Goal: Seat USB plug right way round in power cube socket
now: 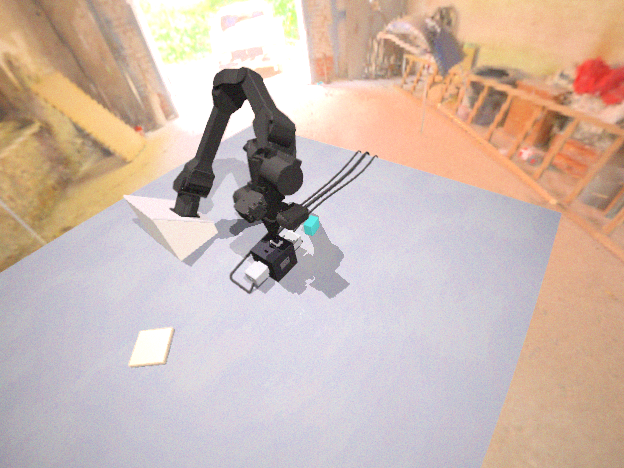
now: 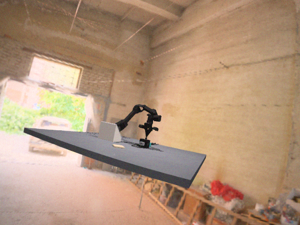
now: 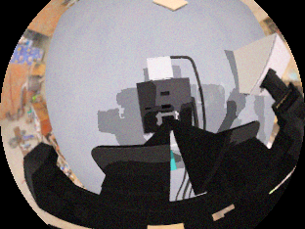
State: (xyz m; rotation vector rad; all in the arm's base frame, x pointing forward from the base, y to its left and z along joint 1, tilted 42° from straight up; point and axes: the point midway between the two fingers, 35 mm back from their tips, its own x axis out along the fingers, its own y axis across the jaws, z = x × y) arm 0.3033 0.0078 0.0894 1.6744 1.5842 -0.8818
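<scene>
The USB plug is 2 cm below my gripper tip. Also, from my gripper tip: cream flat tile (9 cm behind, 35 cm to the right, 10 cm below); teal block (14 cm to the left, 9 cm below).
</scene>
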